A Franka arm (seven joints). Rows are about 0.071 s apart.
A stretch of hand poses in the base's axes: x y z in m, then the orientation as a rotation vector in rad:
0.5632 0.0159 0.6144 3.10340 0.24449 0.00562
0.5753 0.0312 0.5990 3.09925 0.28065 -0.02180
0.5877 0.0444 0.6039 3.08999 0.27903 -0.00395
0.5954 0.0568 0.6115 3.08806 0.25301 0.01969
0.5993 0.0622 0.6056 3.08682 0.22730 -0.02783
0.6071 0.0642 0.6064 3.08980 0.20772 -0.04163
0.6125 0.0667 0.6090 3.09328 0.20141 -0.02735
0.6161 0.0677 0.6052 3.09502 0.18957 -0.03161
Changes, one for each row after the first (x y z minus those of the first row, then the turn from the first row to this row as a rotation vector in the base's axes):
0.0121 0.0153 -0.0154 -0.00246 0.01781 0.02312
0.0245 0.0285 -0.0105 -0.01098 0.00564 0.02276
0.0322 0.0409 -0.0029 -0.01381 -0.01012 0.00636
0.0361 0.0463 -0.0088 -0.01933 0.01998 -0.01057
0.0439 0.0483 -0.0080 -0.01825 0.02881 -0.02344
0.0493 0.0508 -0.0054 -0.01462 0.01977 -0.02752
0.0529 0.0518 -0.0092 -0.01379 0.02248 -0.03524

